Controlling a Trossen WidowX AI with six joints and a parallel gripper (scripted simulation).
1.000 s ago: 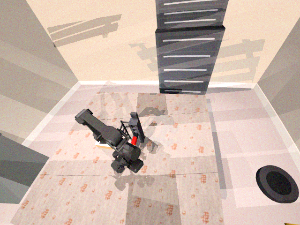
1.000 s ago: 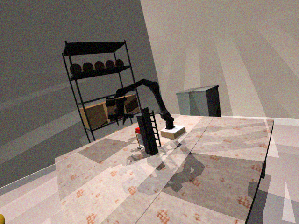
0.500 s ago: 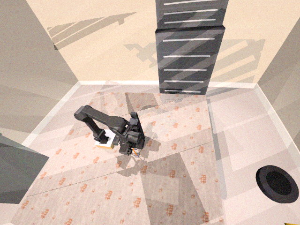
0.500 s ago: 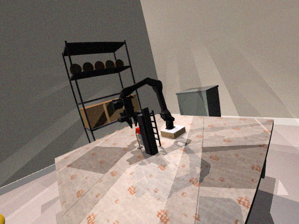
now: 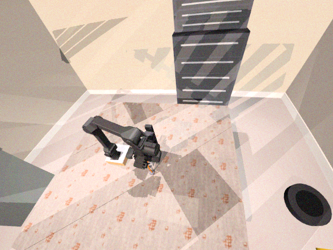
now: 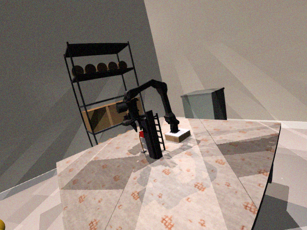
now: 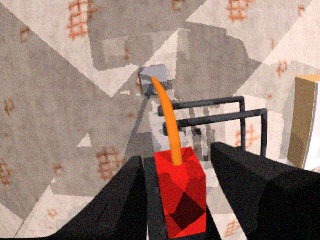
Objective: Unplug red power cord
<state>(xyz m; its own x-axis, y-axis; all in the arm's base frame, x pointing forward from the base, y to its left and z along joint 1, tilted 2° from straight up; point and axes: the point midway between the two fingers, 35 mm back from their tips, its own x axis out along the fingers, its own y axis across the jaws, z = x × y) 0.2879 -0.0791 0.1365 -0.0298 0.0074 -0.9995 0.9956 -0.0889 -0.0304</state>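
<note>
My gripper tip is now 6 cm to the right of the red plug and 1 cm above it.
</note>
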